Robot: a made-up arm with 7 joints.
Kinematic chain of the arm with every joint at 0, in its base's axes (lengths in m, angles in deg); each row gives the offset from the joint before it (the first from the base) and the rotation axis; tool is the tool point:
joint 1: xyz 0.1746 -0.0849 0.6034 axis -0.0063 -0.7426 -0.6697
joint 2: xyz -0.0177 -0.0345 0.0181 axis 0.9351 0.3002 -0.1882
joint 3: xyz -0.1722 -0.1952 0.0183 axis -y
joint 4: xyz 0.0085 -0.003 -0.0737 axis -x
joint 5: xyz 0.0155 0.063 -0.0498 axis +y
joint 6: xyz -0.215 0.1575 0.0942 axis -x
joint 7: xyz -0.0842 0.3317 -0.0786 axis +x
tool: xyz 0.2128 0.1 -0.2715
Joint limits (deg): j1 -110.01..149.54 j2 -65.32..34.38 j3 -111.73..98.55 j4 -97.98..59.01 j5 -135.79..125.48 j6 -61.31..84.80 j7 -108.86..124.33
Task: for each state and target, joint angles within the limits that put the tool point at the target. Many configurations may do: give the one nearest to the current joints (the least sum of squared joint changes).
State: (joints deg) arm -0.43 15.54 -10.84 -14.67 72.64 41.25 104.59
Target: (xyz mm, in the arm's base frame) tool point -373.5 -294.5 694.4
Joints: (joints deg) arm -45.86 -18.52 11.18 -6.63 73.02 84.80 122.91
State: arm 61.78 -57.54 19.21 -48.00 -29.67 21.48 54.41
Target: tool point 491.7 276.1 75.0
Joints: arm 71.67 -65.32 42.59 -37.74 -25.27 2.28 61.66
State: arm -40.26 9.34 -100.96 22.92 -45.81 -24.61 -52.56
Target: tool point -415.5 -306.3 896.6
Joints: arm -37.73 1.06 -91.74 29.36 -48.52 -16.41 -54.70
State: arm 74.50 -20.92 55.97 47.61 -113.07 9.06 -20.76
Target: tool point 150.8 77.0 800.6
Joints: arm 76.97 -26.39 60.61 34.19 -135.79 26.46 -38.40
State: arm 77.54 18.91 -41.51 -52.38 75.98 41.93 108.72
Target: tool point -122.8 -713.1 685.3
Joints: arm 76.06 34.38 -50.76 -97.98 66.69 7.07 113.28
